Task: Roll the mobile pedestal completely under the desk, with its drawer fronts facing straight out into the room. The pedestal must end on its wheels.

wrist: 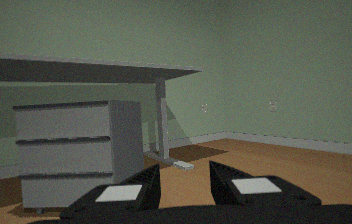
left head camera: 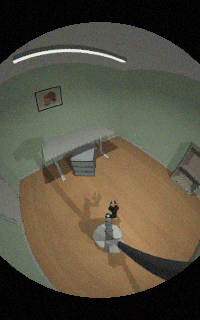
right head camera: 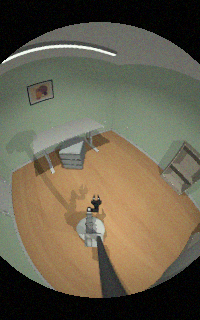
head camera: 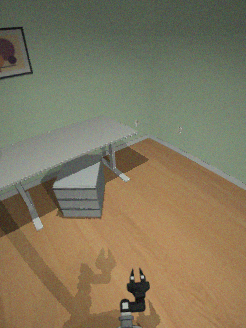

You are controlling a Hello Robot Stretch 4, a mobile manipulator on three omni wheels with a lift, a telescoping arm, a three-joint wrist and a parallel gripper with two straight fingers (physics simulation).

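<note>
The grey three-drawer pedestal (head camera: 80,201) (left head camera: 84,167) (right head camera: 72,160) (wrist: 65,155) stands upright between the desk's legs, its back part under the desk top and its front part sticking out past the front edge. It is turned at an angle to the desk; its drawer fronts face towards me. A small wheel shows below it in the wrist view. The pale desk (head camera: 65,142) (left head camera: 75,139) (right head camera: 65,133) (wrist: 100,71) stands along the wall. My gripper (head camera: 137,273) (left head camera: 113,202) (right head camera: 96,197) (wrist: 185,177) is open and empty, in front of the pedestal and apart from it.
The desk's right foot (head camera: 120,175) (wrist: 182,165) lies close to the pedestal's right side; the left foot (head camera: 36,220) (left head camera: 62,175) is to its left. A shelf-like box unit (left head camera: 175,175) (right head camera: 166,175) stands at the right wall. A corner of the room lies behind the desk's right end.
</note>
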